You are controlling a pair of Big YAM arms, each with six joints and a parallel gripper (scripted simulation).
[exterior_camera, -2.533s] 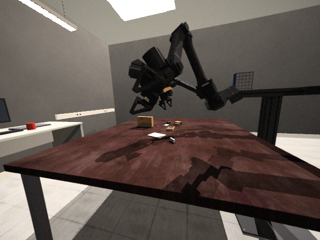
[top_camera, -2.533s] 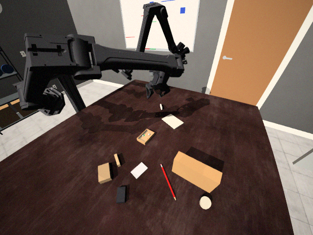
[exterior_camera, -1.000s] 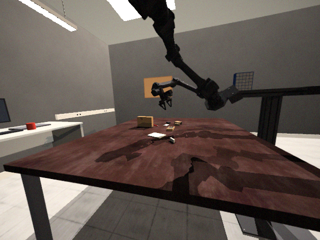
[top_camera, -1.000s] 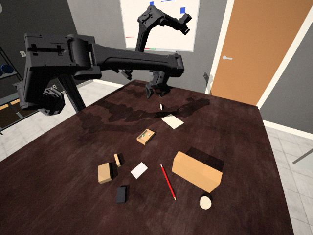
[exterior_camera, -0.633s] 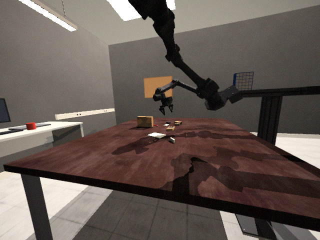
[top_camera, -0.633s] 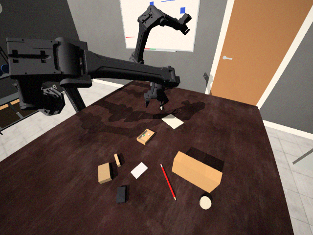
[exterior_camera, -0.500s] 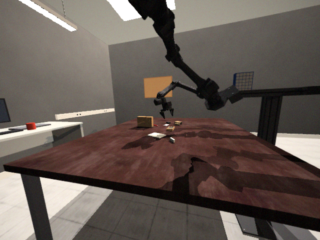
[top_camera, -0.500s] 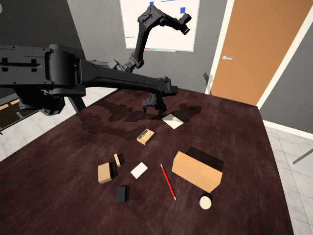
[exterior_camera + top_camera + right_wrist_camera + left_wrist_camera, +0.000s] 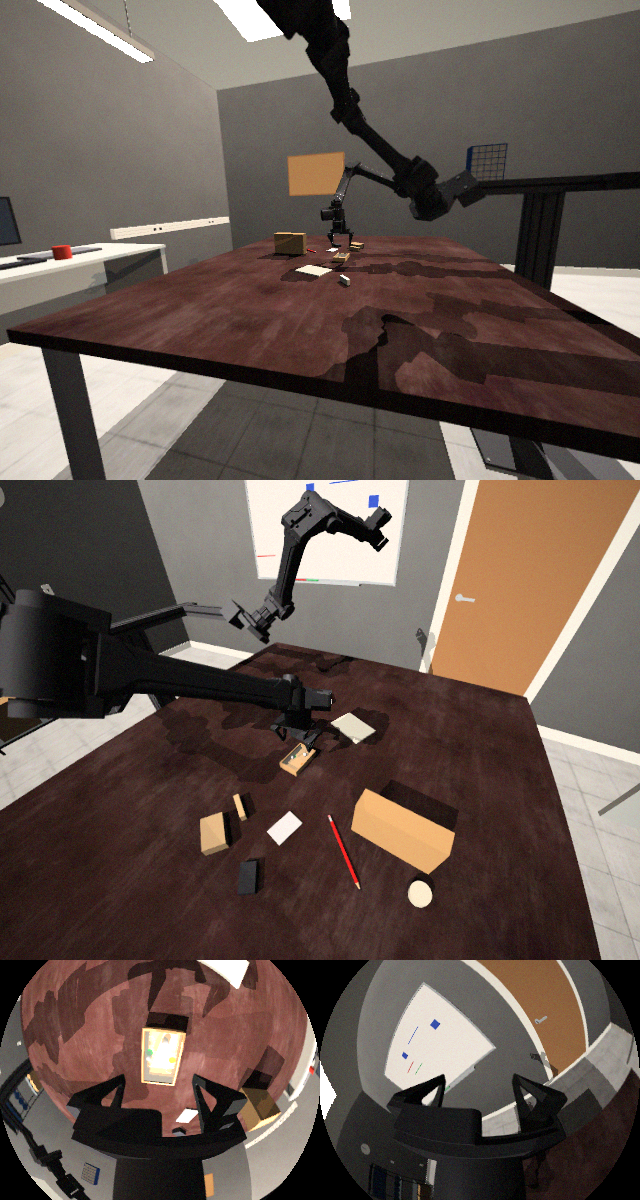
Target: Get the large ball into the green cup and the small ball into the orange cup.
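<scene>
Now: right hand 80 mm above the wooden puzzle. Also, from my right hand: pale flat card (70 mm ahead, 250 mm to the left, 80 mm below); red pencil (270 mm ahead, 160 mm to the right, 80 mm below); cardboard box (360 mm ahead, 70 mm to the right, 20 mm below).
</scene>
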